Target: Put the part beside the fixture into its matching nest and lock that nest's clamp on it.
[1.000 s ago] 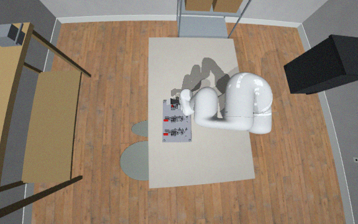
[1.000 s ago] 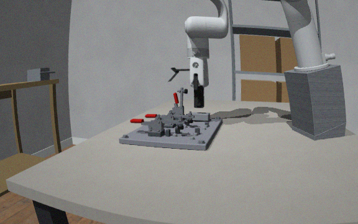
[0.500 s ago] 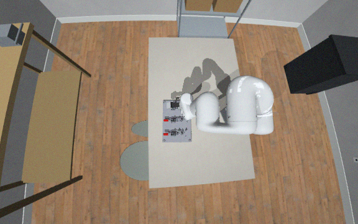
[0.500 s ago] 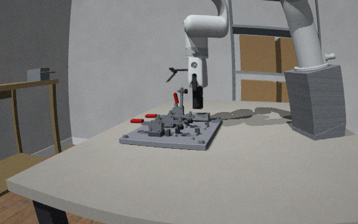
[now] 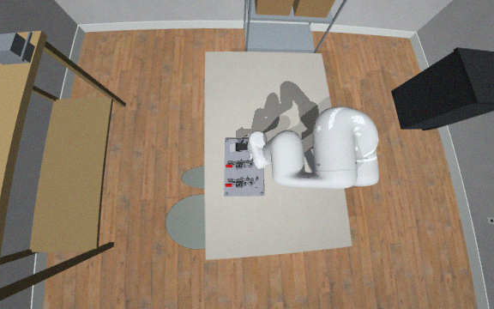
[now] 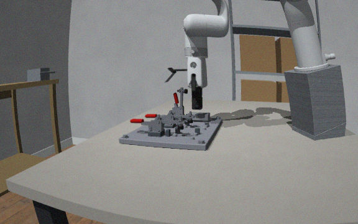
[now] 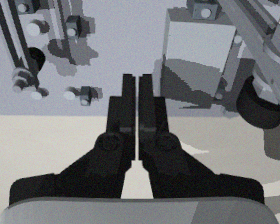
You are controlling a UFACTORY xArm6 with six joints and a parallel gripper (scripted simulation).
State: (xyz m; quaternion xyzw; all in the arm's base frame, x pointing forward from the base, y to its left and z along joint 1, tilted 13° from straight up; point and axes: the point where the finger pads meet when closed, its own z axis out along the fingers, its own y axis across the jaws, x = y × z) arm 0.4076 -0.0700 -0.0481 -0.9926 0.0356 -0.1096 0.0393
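Right now my hand is 50 mm above the grey block part and 40 mm to the left of it. From my hand the other things lie so: grey fixture plate 70 mm to the left, 70 mm below, 50 mm ahead.
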